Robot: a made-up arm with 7 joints.
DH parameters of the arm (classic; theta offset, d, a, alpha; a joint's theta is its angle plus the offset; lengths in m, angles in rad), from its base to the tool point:
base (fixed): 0 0.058 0 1.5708
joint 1: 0 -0.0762 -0.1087 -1.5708
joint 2: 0 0.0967 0.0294 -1.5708
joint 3: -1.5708 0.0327 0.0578 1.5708
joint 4: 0 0.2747 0.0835 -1.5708
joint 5: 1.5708 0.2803 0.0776 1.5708
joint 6: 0 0.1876 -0.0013 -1.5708
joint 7: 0 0.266 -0.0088 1.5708
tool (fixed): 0 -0.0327 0 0
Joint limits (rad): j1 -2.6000..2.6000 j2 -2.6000..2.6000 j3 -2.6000..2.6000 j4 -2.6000..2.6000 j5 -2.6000..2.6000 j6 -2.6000..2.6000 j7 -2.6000..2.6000
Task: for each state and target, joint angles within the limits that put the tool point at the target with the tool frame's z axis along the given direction. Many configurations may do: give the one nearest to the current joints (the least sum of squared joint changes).
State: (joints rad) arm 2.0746 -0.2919 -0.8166 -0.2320 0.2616 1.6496 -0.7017
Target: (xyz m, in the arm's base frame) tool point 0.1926 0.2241 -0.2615 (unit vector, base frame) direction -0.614 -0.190 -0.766
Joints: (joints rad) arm 2.0932 -0.6484 -1.2556 -0.5368 0.8135 2.6000 -0.1716
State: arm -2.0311 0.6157 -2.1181 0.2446 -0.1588 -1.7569 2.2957
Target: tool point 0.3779 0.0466 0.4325 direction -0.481 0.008 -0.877
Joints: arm -2.4104 0.8448 -2.1974 -0.1180 0.1345 -1.5943 2.2489
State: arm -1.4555 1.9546 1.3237 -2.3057 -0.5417 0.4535 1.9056
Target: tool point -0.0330 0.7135 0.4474 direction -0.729 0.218 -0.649
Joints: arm -0.6538 2.5770 1.9667 -2.0694 0.1570 0.6295 1.6678
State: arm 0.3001 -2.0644 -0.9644 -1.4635 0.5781 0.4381 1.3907
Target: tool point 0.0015 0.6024 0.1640 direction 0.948 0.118 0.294
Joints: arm 0.0533 -2.1875 -1.3033 -1.4691 1.2526 0.8808 1.7136
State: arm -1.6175 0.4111 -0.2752 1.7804 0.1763 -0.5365 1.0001
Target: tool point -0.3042 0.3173 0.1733 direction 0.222 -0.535 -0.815
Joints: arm -2.0088 -0.0865 -0.2236 1.3115 0.7784 -0.5392 1.2693
